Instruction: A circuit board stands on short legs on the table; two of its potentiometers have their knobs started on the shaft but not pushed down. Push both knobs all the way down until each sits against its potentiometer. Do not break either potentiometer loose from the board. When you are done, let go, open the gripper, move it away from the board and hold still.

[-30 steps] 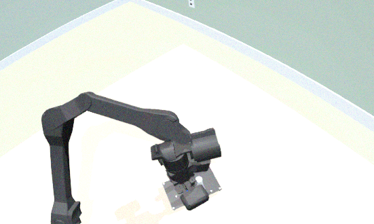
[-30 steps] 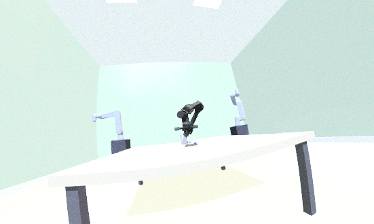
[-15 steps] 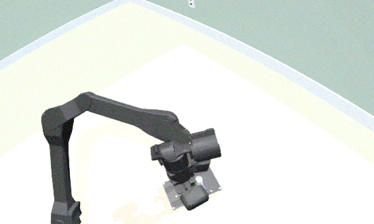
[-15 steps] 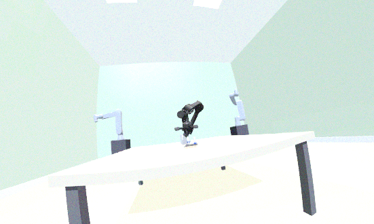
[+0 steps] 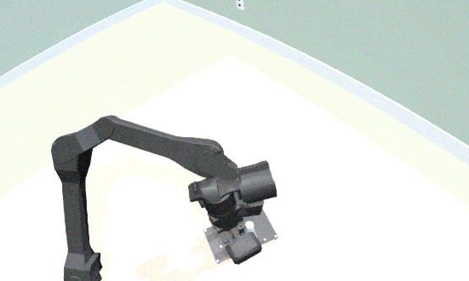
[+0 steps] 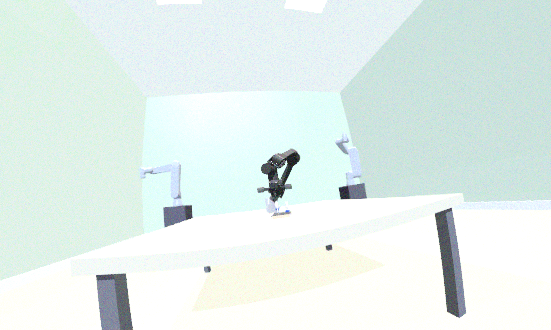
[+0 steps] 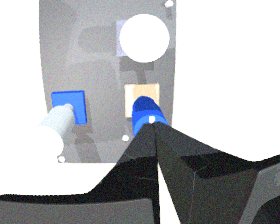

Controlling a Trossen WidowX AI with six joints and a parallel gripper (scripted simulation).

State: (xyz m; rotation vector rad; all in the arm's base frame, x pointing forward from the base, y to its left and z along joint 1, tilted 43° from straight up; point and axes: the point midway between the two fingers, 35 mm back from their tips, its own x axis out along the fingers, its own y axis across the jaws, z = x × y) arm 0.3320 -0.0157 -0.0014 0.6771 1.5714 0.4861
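Now: the white knob 4 cm ahead of my gripper tip and 1 cm to the right of it. Round my gripper tip: blue knob: 1 cm below.
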